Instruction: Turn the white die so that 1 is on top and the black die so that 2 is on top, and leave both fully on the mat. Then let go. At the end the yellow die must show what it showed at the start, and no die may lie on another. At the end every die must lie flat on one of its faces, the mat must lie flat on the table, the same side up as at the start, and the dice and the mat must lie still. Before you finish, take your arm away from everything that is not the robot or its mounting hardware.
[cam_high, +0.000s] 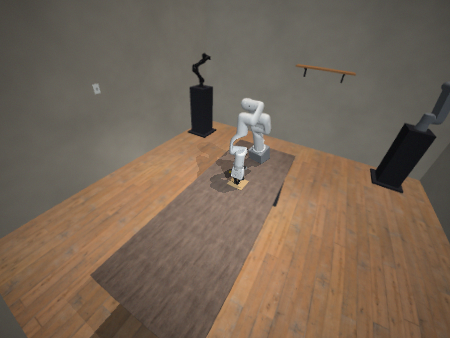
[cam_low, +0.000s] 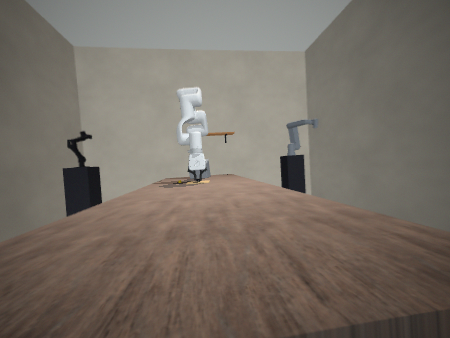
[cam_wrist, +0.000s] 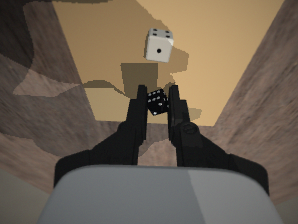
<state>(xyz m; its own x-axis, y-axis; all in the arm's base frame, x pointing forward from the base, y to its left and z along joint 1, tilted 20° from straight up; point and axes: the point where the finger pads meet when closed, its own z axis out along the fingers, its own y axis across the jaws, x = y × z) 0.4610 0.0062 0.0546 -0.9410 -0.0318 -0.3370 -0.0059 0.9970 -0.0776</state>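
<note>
My hand is 1 cm above the black die. From my hand the other things lie so: tan mat: 2 cm behind, 3 cm below; then small yellow die: 11 cm behind, 13 cm to the right, 2 cm below; then white die: 5 cm behind, 2 cm below.
</note>
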